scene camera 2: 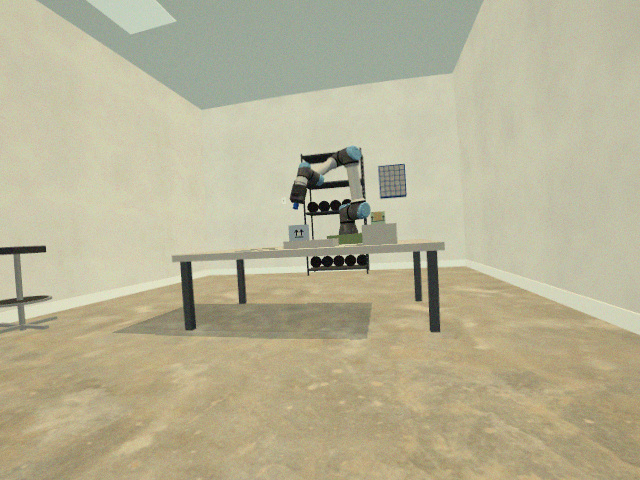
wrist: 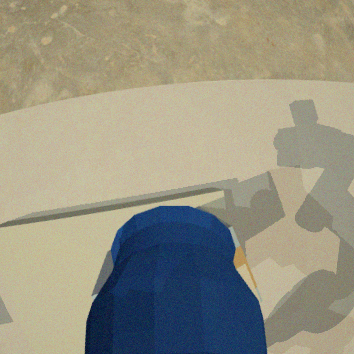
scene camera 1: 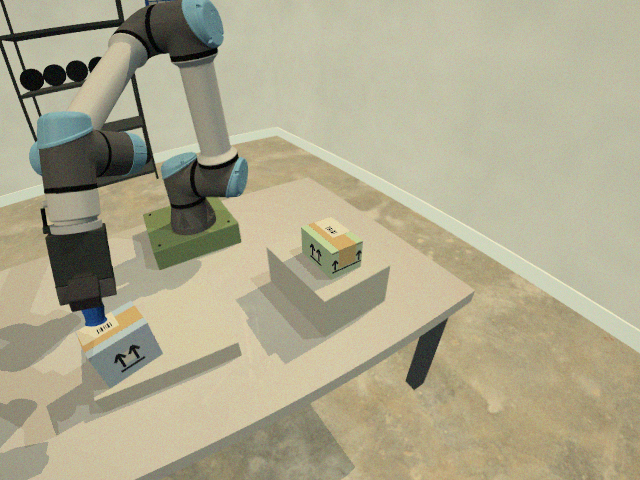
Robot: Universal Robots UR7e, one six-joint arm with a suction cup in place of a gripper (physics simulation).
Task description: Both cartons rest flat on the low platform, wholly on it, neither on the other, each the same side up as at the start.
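Where they show: hand, its tool point: (scene camera 2: 295, 208) (wrist: 173, 259) (scene camera 1: 96, 321); arm's base, origin of its link: (scene camera 2: 348, 234) (scene camera 1: 194, 222).
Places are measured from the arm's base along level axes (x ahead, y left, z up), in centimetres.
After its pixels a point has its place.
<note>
The blue-grey carton (scene camera 1: 125, 352) {z 4.0, x 42.1, y -35.7 cm} (scene camera 2: 298, 233) {z 2.2, x 42.2, y -36.0 cm} (wrist: 240, 257) {z 7.7, x 39.5, y -42.0 cm} sits flat, arrows up, near the left end of the low platform (scene camera 1: 193, 338) {z -2.4, x 42.2, y -21.8 cm} (scene camera 2: 325, 242) {z -4.4, x 48.9, y -19.2 cm} (wrist: 50, 260) {z -2.4, x 43.0, y -21.6 cm}. Its lower front corner is close to the platform's front edge. The green carton (scene camera 1: 320, 254) {z 9.3, x 50.7, y 9.4 cm} (scene camera 2: 377, 217) {z 8.9, x 55.8, y 12.7 cm} rests flat, arrows up, on a taller grey block (scene camera 1: 356, 299) {z -0.3, x 60.1, y 12.0 cm} (scene camera 2: 379, 234) {z -1.3, x 60.1, y 12.5 cm}. My gripper, a blue suction cup (scene camera 1: 96, 322) (scene camera 2: 295, 206) (wrist: 175, 220), is open and holds nothing. It hangs above the blue-grey carton, with a gap showing in scene camera 2. In the wrist view the cup hides most of that carton.
The taller block stands right of the low platform, near the right end of the table (scene camera 1: 289, 382) {z -7.2, x 62.5, y -11.2 cm} (scene camera 2: 232, 254) {z -8.4, x 53.9, y -76.2 cm}. The arm's green base (scene camera 1: 199, 245) {z -3.1, x 9.0, y -3.2 cm} (scene camera 2: 350, 238) {z -3.2, x 9.8, y 0.4 cm} is behind them. A black shelf rack (scene camera 1: 62, 29) (scene camera 2: 323, 268) stands by the back wall.
</note>
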